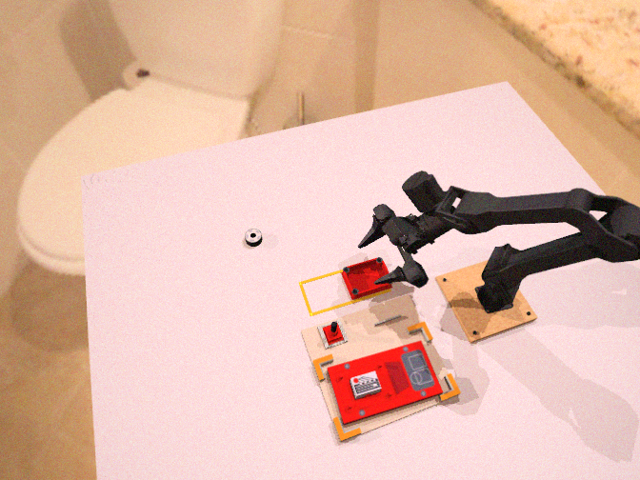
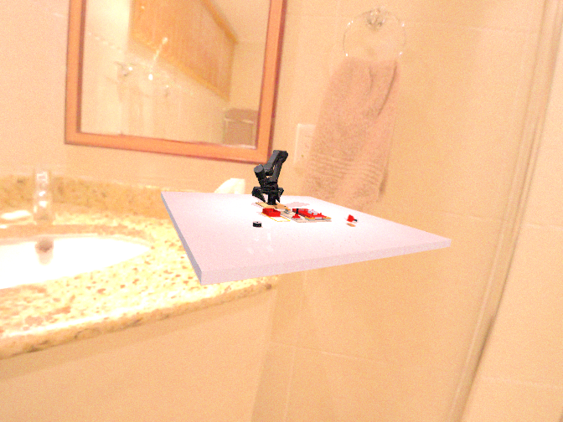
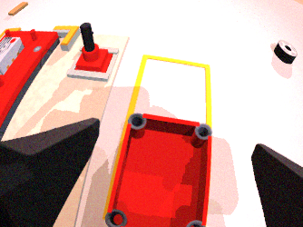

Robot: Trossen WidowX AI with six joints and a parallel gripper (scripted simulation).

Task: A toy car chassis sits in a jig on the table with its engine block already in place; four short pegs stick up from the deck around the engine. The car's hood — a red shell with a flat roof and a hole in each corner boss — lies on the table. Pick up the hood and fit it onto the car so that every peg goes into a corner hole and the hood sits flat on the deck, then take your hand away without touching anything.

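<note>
The red hood is 6 cm below my gripper tip and 1 cm behind it. The rest, counted from my gripper tip: white engine block (23 cm to the left, 6 cm ahead, 5 cm below).
</note>
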